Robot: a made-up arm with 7 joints. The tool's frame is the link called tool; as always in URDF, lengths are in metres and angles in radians. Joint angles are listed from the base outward.
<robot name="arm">
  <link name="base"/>
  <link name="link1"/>
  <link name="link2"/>
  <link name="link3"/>
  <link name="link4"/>
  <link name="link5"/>
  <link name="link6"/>
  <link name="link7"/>
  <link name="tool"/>
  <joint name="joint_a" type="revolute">
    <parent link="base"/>
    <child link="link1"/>
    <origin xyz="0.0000 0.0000 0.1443"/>
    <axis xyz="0 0 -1"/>
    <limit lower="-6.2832" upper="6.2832"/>
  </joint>
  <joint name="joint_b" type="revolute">
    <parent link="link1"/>
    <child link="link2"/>
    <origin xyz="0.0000 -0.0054 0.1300"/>
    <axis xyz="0 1 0"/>
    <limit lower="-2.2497" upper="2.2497"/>
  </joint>
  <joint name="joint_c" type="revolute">
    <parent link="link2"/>
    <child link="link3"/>
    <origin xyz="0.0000 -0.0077 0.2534"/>
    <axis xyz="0 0 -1"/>
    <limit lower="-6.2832" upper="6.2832"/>
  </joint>
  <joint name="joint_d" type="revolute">
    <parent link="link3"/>
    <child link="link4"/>
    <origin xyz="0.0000 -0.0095 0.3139"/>
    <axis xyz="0 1 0"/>
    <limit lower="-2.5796" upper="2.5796"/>
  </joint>
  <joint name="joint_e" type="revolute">
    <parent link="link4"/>
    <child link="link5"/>
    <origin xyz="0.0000 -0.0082 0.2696"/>
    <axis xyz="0 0 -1"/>
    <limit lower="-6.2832" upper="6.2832"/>
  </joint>
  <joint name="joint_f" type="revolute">
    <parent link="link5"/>
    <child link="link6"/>
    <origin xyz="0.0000 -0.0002 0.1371"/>
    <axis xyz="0 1 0"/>
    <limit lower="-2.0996" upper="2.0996"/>
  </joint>
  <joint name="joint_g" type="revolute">
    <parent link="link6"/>
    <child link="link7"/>
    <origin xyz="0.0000 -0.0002 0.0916"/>
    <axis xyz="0 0 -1"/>
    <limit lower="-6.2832" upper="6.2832"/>
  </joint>
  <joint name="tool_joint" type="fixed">
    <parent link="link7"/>
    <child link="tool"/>
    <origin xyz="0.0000 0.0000 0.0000" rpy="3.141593 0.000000 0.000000"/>
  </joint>
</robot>
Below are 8 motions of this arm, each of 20 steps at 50 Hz.
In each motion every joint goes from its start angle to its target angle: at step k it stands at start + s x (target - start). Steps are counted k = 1, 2, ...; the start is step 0. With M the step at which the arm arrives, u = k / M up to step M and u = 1 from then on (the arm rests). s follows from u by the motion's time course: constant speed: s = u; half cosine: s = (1 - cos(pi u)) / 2; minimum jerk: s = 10 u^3 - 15 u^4 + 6 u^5.
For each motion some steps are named. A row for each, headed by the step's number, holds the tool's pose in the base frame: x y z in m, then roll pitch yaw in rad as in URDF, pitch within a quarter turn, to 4 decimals.
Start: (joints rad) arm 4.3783 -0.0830 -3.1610 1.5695 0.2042 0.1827 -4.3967
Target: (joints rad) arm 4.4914 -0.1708 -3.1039 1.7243 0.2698 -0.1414 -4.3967
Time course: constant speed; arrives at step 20
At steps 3, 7, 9, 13, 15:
3: 0.1686 -0.5207 0.7685 1.2835 -0.5159 -2.6980
7: 0.1545 -0.5326 0.7493 1.2987 -0.5296 -2.7237
9: 0.1473 -0.5381 0.7397 1.3062 -0.5363 -2.7360
13: 0.1325 -0.5478 0.7205 1.3212 -0.5494 -2.7598
15: 0.1249 -0.5522 0.7108 1.3286 -0.5557 -2.7712

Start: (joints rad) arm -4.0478 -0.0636 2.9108 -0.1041 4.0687 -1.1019 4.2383
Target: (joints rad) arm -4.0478 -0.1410 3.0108 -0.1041 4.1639 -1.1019 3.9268
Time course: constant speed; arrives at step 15
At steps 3, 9, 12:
3: 0.1151 0.0358 1.2876 2.1151 0.5031 -1.1328
9: 0.1333 0.0544 1.2844 2.1236 0.5917 -1.1508
12: 0.1422 0.0636 1.2826 2.1313 0.6349 -1.1584

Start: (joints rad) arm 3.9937 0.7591 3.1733 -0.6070 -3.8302 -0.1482 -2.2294
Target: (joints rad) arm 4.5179 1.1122 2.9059 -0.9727 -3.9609 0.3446 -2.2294
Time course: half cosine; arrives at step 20
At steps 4, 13, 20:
4: -0.5530 0.7056 0.7467 -2.3896 -1.2767 -1.7462
13: -0.3885 0.8640 0.4136 0.1799 -1.1340 2.0256
20: -0.2989 0.8768 0.2832 0.4365 -0.8626 1.8083

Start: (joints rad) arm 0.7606 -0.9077 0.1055 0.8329 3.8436 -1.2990 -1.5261
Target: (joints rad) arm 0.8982 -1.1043 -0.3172 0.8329 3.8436 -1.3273 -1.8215
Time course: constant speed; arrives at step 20
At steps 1, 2, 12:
1: -0.3871 0.2096 1.0484 1.8604 0.0760 -3.1020
2: -0.3849 0.2220 1.0458 1.8781 0.0845 -3.0902
12: -0.3554 0.3491 1.0093 2.0556 0.1408 -2.9625

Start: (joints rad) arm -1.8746 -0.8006 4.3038 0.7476 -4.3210 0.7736 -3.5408
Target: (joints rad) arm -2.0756 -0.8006 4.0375 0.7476 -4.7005 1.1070 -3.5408
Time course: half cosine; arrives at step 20
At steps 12, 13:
12: 0.0378 -0.7706 0.8445 -2.3790 -0.0933 -1.0762
13: 0.0503 -0.7709 0.8393 -2.3518 -0.1268 -1.0611

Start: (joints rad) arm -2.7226 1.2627 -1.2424 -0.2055 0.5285 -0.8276 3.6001
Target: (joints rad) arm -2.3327 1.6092 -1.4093 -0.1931 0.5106 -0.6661 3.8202
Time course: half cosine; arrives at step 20
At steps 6, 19, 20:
6: -0.7829 0.6012 0.5689 2.5243 -0.5968 -0.5715
19: -0.6029 0.8461 0.2693 2.4832 -1.0637 -0.8222
20: -0.6010 0.8476 0.2669 2.4826 -1.0673 -0.8238

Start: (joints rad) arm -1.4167 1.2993 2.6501 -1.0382 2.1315 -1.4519 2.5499
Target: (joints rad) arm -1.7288 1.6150 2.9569 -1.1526 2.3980 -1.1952 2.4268
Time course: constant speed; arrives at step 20
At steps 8, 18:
8: -0.0393 0.8587 0.0491 1.4687 -0.2031 -0.8571
18: -0.1261 0.7913 -0.1090 1.3739 -0.4102 -0.4920

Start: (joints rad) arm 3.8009 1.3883 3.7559 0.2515 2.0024 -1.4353 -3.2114
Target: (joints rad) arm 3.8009 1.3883 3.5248 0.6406 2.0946 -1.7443 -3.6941
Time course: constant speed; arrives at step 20
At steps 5, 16, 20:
5: -0.7208 0.5255 0.6274 2.7481 0.5027 -0.2320
16: -0.6681 0.4749 0.6815 3.0904 0.9226 0.2202
20: -0.6439 0.4592 0.6974 -2.9225 1.0316 0.5023

